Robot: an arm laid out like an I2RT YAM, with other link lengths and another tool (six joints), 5 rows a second.
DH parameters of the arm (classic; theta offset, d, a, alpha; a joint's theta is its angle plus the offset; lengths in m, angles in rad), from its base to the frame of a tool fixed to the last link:
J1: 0 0.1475 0.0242 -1.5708
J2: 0 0 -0.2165 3.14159
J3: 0.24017 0 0.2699 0
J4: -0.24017 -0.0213 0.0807 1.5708
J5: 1.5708 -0.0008 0 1.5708
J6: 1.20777 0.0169 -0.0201 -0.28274
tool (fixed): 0 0.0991 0 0
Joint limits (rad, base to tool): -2.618..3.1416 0..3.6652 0..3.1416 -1.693..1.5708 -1.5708..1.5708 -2.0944..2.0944
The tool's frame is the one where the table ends.
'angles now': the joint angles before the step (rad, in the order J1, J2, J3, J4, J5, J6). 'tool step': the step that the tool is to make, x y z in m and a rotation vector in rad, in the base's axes. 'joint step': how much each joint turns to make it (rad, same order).
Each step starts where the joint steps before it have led.
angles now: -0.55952 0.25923 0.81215 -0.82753 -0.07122 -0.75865
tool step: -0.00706 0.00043 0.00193 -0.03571 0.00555 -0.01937
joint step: 0.00121 -0.02588 0.00702 -0.02018 0.02865 -0.02662
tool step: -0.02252 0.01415 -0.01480 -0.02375 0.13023 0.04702
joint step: -0.00012 -0.03567 0.04128 -0.18000 -0.01737 -0.09942
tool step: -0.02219 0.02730 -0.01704 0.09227 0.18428 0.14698
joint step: 0.00000 0.05123 0.08933 -0.25388 -0.12188 -0.08461
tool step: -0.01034 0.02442 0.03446 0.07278 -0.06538 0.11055
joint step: 0.00008 0.05932 0.15479 -0.07292 -0.14500 0.02229
